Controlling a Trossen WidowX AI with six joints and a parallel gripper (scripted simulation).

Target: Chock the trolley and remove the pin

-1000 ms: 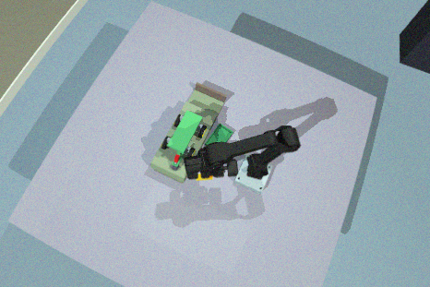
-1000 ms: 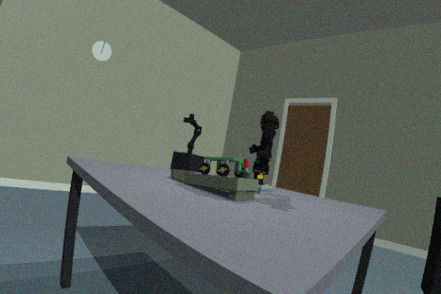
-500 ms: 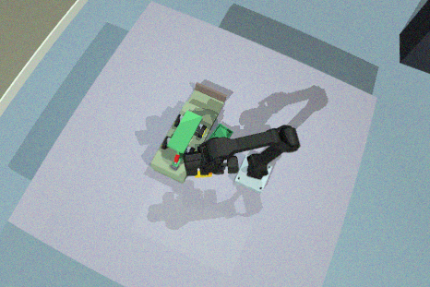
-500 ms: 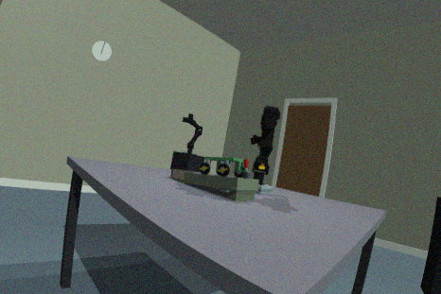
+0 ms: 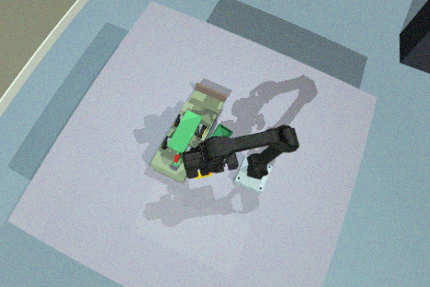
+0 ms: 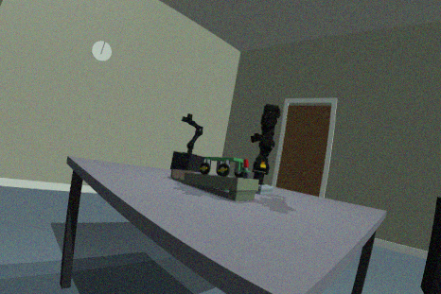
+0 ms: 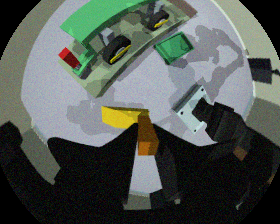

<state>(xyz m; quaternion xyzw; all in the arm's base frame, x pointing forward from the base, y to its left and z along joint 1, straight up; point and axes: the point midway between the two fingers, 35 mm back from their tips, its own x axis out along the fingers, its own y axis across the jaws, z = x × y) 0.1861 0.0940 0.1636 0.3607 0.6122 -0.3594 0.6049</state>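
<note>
The yellow chock lies 2 cm ahead of my gripper tip, 1 cm to the left of it and 1 cm below it. Also, from my gripper tip: trolley 14 cm ahead, 13 cm to the right, 6 cm below; red-headed stop pin 14 cm ahead, 1 cm to the right, 4 cm below; olive ramp 14 cm ahead, 14 cm to the right, 12 cm below.
</note>
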